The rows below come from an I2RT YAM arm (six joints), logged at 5 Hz.
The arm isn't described. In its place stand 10 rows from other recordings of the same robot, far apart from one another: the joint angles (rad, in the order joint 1, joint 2, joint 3, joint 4, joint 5, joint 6), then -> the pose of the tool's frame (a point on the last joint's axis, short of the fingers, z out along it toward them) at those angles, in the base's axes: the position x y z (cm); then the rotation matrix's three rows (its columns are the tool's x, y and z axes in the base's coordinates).
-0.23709, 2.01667, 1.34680, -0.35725, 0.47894, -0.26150 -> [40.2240 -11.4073 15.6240], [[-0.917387 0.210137 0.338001], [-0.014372 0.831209 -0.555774], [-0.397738 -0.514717 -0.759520]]
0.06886, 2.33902, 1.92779, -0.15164, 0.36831, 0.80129 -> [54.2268 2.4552 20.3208], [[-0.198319 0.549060 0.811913], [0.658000 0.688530 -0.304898], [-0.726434 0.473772 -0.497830]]
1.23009, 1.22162, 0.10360, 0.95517, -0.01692, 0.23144 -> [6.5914 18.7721 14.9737], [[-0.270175 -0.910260 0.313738], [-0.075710 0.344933 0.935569], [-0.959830 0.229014 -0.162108]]
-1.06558, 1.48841, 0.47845, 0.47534, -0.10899, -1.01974 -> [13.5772 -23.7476 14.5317], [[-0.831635 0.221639 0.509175], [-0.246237 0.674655 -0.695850], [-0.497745 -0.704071 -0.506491]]
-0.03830, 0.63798, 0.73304, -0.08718, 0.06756, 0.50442 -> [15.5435 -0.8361 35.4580], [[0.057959 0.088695 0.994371], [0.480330 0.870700 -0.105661], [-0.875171 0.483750 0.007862]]
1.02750, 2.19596, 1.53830, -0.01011, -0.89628, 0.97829 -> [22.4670 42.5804 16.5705], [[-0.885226 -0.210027 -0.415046], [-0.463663 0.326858 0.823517], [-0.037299 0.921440 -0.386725]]
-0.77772, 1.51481, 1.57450, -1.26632, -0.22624, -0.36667 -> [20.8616 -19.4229 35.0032], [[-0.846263 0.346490 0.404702], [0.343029 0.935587 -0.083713], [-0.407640 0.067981 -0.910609]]
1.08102, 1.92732, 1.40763, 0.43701, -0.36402, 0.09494 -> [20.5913 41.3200 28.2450], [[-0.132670 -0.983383 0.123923], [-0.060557 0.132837 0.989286], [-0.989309 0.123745 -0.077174]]
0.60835, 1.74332, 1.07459, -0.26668, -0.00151, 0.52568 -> [29.5214 20.5673 18.0551], [[-0.858431 -0.163572 0.486148], [0.013643 0.940172 0.340426], [-0.512748 0.298865 -0.804842]]
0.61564, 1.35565, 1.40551, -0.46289, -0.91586, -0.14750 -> [22.2886 19.2241 40.5145], [[-0.185285 -0.982682 -0.002531], [-0.240710 0.042889 0.969649], [-0.952748 0.180270 -0.244488]]
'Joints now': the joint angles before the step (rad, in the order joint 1, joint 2, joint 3, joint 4, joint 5, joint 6). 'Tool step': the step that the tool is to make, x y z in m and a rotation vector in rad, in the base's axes. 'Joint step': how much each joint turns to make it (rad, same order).
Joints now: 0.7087 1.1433 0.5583 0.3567 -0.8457 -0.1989
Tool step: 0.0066 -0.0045 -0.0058 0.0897 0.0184 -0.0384
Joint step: -0.0322 0.0364 -0.0608 0.2321 -0.0068 0.1222
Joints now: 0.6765 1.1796 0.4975 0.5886 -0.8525 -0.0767
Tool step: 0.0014 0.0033 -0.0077 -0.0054 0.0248 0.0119
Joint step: 0.0062 0.0353 -0.0096 0.0346 -0.0068 0.0164
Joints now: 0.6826 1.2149 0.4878 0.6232 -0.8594 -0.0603
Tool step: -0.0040 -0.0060 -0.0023 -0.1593 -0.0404 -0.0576
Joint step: 0.0000 -0.0672 0.0431 -0.3221 0.0878 -0.1953
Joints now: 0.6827 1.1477 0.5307 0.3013 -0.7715 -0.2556
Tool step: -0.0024 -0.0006 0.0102 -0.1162 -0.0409 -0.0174
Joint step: 0.0122 -0.0313 0.0792 -0.2403 0.0706 -0.1301
